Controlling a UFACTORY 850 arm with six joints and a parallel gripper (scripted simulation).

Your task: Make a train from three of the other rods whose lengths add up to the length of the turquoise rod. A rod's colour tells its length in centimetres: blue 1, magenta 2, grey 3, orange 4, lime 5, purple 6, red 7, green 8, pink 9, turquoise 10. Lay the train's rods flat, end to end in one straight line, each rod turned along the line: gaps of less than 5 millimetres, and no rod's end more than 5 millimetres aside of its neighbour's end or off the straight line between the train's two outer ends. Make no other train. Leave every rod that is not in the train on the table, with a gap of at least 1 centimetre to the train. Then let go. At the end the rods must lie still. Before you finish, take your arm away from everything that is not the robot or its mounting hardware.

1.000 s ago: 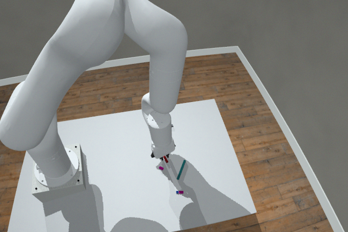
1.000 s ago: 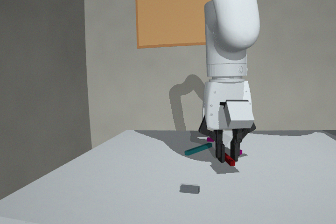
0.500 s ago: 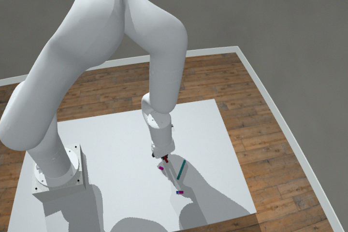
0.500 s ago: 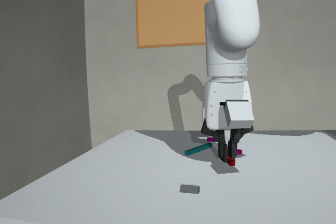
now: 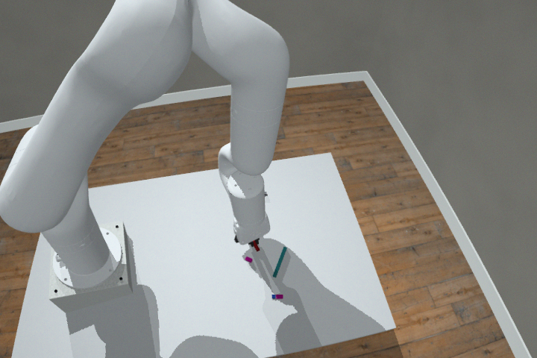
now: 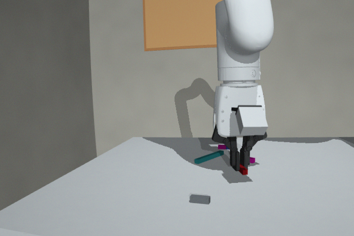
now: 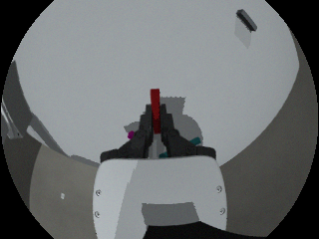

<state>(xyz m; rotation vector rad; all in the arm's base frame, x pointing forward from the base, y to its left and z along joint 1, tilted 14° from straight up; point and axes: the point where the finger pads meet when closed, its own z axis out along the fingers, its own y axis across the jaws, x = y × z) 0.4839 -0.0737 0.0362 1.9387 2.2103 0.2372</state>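
Now: hand 19 cm to the left of the blue rod and 2 cm above it. The rest, counted from my hand: turquoise rod (5 cm ahead, 9 cm to the right, 2 cm below); grey rod (9 cm ahead, 16 cm to the left, 2 cm below); red rod (2 cm below).
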